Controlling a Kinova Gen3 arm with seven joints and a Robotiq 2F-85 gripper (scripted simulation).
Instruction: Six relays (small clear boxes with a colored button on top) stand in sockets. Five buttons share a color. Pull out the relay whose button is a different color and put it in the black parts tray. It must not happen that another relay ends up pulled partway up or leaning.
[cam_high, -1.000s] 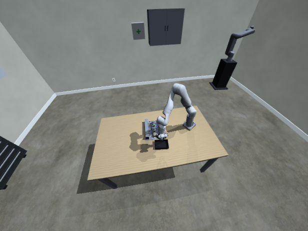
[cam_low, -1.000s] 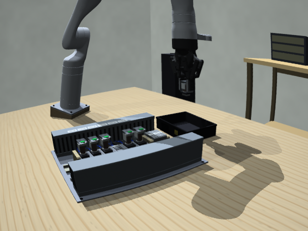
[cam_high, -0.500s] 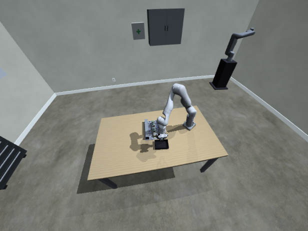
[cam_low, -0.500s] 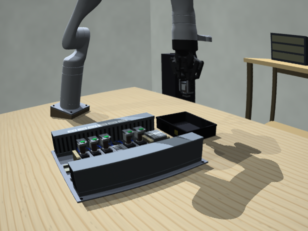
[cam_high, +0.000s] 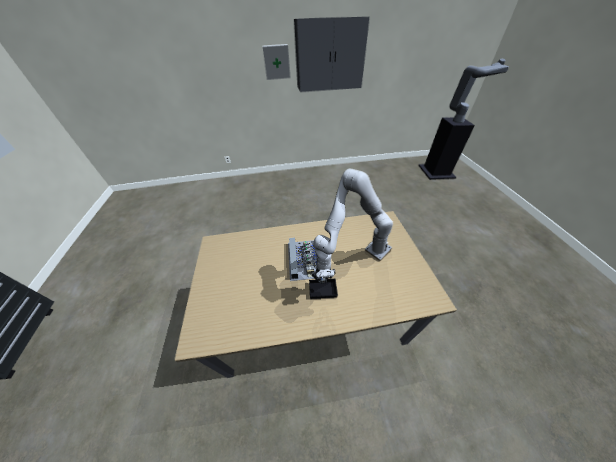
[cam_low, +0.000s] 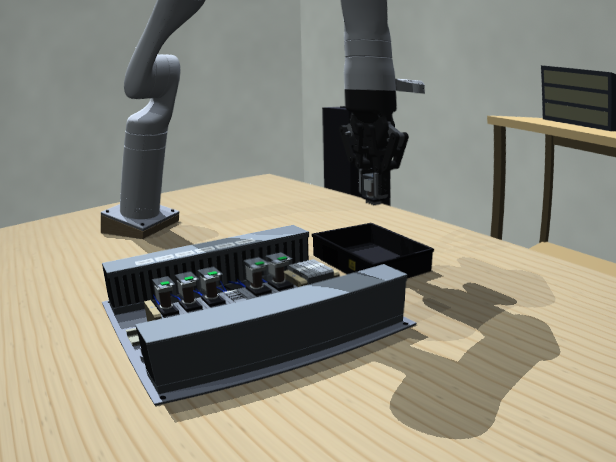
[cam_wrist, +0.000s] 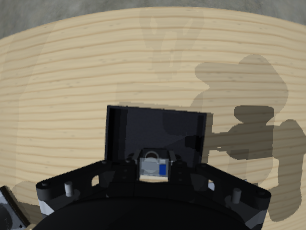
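My gripper is now 110 mm above the black parts tray. Also, from my hand: relay 10 mm below.
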